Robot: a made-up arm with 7 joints.
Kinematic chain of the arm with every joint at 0, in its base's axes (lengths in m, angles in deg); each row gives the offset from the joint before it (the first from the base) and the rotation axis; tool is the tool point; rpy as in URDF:
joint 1: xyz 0 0 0.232 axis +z
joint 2: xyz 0 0 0 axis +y
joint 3: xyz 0 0 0.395 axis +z
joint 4: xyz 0.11 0 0 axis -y
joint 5: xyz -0.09 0 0.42 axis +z
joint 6: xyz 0 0 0 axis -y
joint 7: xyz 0.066 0 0 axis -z
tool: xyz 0 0 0 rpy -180 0 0
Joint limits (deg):
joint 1: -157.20..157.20
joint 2: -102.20..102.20
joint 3: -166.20..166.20
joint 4: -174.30..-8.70
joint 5: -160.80..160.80
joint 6: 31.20..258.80
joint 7: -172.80..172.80
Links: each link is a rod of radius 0.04 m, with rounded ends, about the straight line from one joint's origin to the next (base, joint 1, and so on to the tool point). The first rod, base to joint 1, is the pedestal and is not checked.
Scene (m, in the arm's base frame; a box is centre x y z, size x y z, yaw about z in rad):
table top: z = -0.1
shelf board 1: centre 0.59 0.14 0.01 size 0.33 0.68 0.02 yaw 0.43
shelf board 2: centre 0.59 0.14 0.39 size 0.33 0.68 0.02 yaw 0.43
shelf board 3: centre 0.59 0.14 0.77 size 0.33 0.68 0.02 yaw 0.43
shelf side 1: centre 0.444 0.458 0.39 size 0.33 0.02 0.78 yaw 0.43
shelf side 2: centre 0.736 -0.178 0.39 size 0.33 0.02 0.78 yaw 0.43
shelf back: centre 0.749 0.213 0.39 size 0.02 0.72 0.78 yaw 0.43
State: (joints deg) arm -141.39 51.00 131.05 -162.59 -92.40 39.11 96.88
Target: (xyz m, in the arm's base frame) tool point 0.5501 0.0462 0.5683
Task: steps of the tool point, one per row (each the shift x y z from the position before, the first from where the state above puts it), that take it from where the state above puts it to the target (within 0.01 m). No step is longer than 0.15 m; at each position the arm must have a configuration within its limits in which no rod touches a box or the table.
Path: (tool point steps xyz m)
1: 0.0726 0.0047 0.0598
2: 0.0727 0.0329 0.0579
3: 0.0679 0.0626 0.0507
4: 0.0574 0.0900 0.0376

